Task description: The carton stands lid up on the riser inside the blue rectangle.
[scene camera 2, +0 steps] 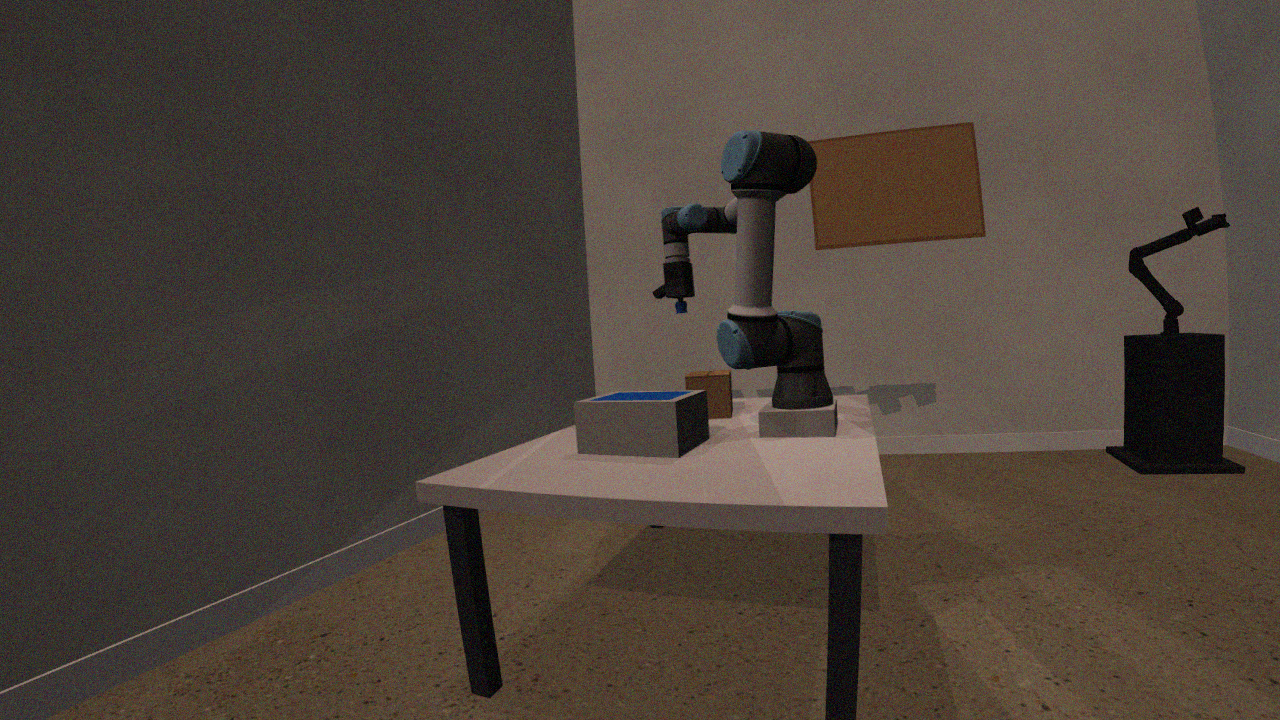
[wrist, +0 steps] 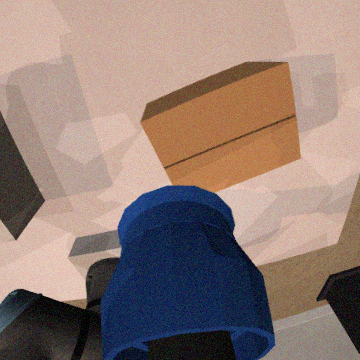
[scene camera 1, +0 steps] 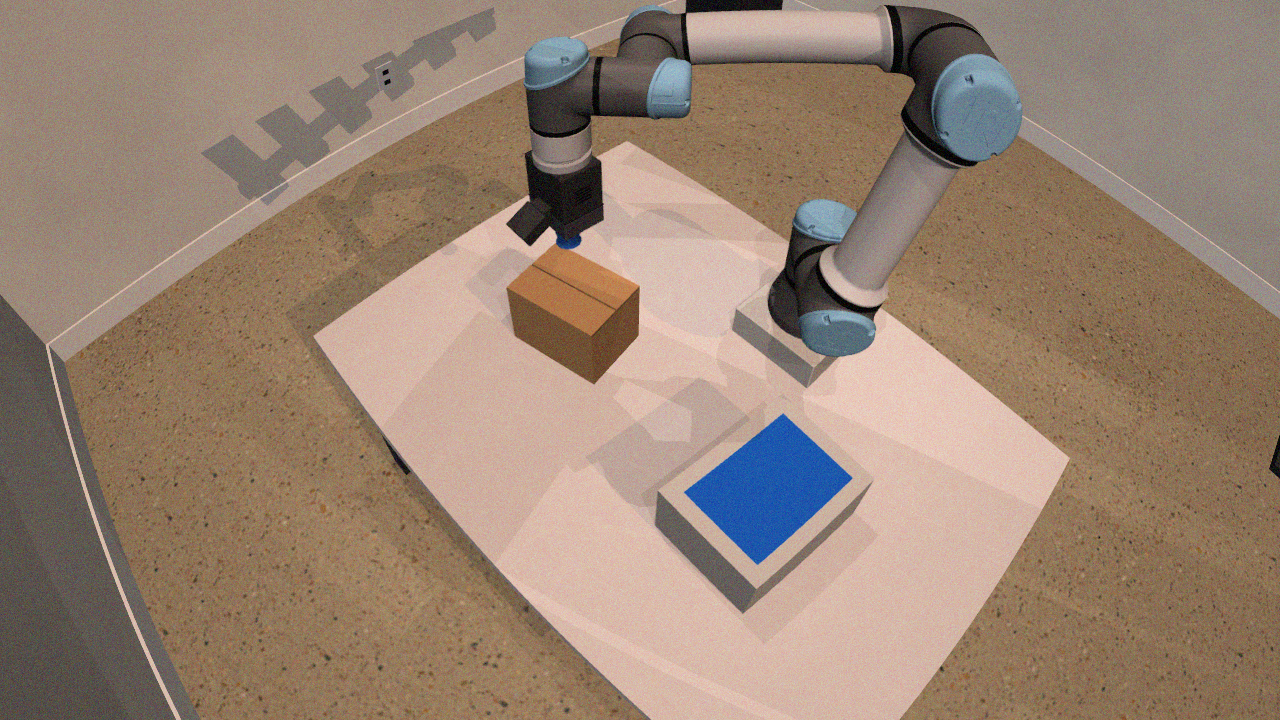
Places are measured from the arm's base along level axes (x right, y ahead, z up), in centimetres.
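Where they show: hand at its tool point: [scene camera 2: 681,312] [wrist: 177,235] [scene camera 1: 568,240]; arm's base at its link origin: [scene camera 2: 802,404].
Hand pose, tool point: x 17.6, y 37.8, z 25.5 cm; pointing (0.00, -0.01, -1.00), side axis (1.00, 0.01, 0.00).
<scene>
Things, the pixels of their top centre, and the offset from my tool point. Level surfaces: height alone.
- brown carton at its top centre: [wrist: 229,140] [scene camera 1: 572,286] [scene camera 2: 708,373] dz -18.9, dx +7.4, dy -4.9 cm
- grey riser at its top centre: [scene camera 1: 771,485] [scene camera 2: 642,395] dz -19.9, dx -39.2, dy -4.4 cm
- blue rectangle at its top centre: [scene camera 1: 771,485] [scene camera 2: 642,395] dz -19.9, dx -39.2, dy -4.4 cm
- white table at its surface level: dz -31.9 cm
The brown carton [scene camera 1: 572,308] [scene camera 2: 708,394] [wrist: 227,125] stands on the table, its seamed top facing up, apart from the riser. The grey riser [scene camera 1: 702,541] [scene camera 2: 628,428] bears the blue rectangle [scene camera 1: 768,488] [scene camera 2: 642,395] on its top, with no carton on it. In the wrist view, a dark side of the riser [wrist: 17,192] shows at the left edge. My gripper [scene camera 1: 568,241] [scene camera 2: 681,307] [wrist: 176,210], a blue suction cup pointing down, is open and holds nothing. It hangs well above the table, with a gap between the cup and the carton.
The arm's base block [scene camera 1: 771,344] [scene camera 2: 796,420] [wrist: 94,244] stands on the white table [scene camera 1: 465,429] [scene camera 2: 760,488] [wrist: 175,30], beside the carton and riser. A black pedestal [scene camera 2: 1172,402] with a small dark arm stands on the floor at the right in scene camera 2.
</scene>
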